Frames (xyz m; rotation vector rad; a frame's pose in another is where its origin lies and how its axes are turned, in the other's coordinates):
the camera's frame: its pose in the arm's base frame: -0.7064 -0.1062 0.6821 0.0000 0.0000 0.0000
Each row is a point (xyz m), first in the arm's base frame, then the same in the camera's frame.
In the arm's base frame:
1: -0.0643 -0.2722 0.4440
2: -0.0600 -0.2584 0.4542
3: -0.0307 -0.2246 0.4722
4: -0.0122 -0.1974 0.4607
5: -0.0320 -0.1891 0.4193
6: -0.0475 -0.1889 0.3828
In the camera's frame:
1: 0.6421 -0.1660 -0.2381
2: 0.6464 -0.1522 -0.2279
3: 0.6757 -0.1184 -0.2099
4: 0.6942 -0.0912 -0.2214
5: 0.6744 -0.0829 -0.2628
6: 0.6589 -0.0827 -0.2993

